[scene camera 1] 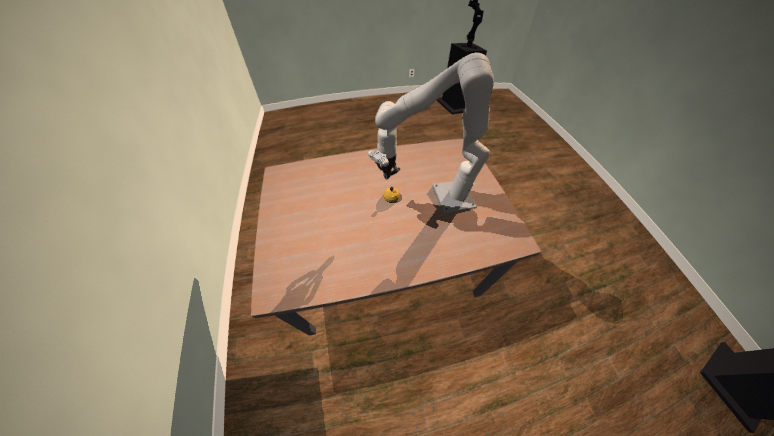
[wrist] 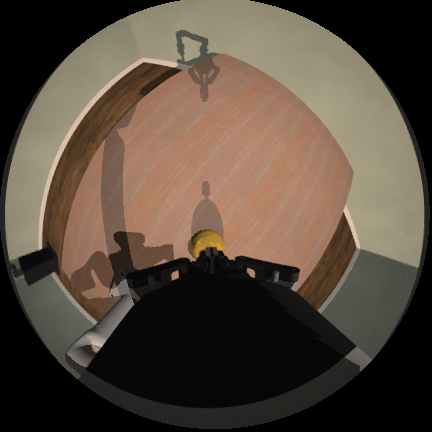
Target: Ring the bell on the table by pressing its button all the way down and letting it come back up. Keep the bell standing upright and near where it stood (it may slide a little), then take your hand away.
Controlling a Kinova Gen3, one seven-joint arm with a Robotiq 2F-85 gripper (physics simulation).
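Where they show: gripper, between the fingertips: (scene camera 1: 386, 178) (wrist: 210, 253); arm's base, origin of its link: (scene camera 1: 457, 193) (wrist: 132, 304).
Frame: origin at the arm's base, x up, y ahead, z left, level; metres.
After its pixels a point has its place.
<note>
A yellow dome-shaped bell (scene camera 1: 391, 195) {z -0.097, x 0.022, y 0.337 m} (wrist: 208, 241) {z -0.111, x 0.025, y 0.344 m} stands upright on the wooden table (scene camera 1: 314, 216) {z -0.147, x -0.016, y 0.726 m} (wrist: 260, 140) {z -0.113, x -0.016, y 0.653 m}. Its small dark button (scene camera 1: 391, 188) {z -0.118, x 0.050, y 0.329 m} shows raised on top in the scene view; in the wrist view the fingertips hide it. My gripper (scene camera 1: 387, 176) {z -0.099, x 0.152, y 0.362 m} (wrist: 210, 253) {z -0.099, x 0.152, y 0.362 m} is shut and empty. It hangs above the bell, with a visible gap between the fingertips and the button in the scene view. The bell's shadow, with the button's shape at its end, falls on the table beside it.
The arm's base (scene camera 1: 441, 196) {z -0.012, x 0.003, y 0.094 m} is fixed to the table to the right of the bell in the scene view. A black pedestal (scene camera 1: 457, 100) stands behind the table, and another black stand (scene camera 1: 744, 381) is at the lower right. Arm shadows lie across the table.
</note>
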